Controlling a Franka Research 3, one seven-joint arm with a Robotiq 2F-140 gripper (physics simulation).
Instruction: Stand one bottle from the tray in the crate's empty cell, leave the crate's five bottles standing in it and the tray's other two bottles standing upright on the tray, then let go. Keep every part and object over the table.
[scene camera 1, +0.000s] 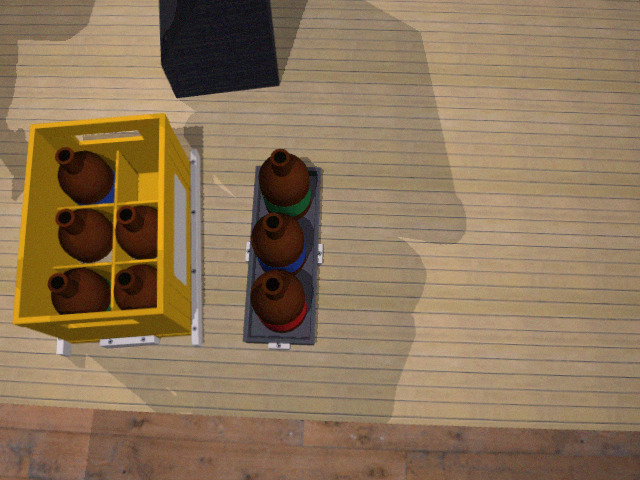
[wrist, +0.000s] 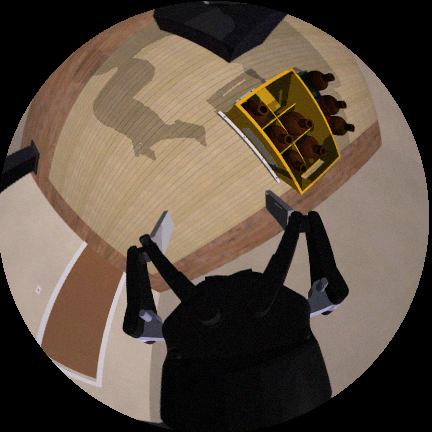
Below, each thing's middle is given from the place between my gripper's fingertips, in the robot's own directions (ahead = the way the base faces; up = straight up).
I see the red-labelled bottle (scene camera 1: 277, 296) 9 cm ahead of my hand, 48 cm to the left of it and 21 cm below it.
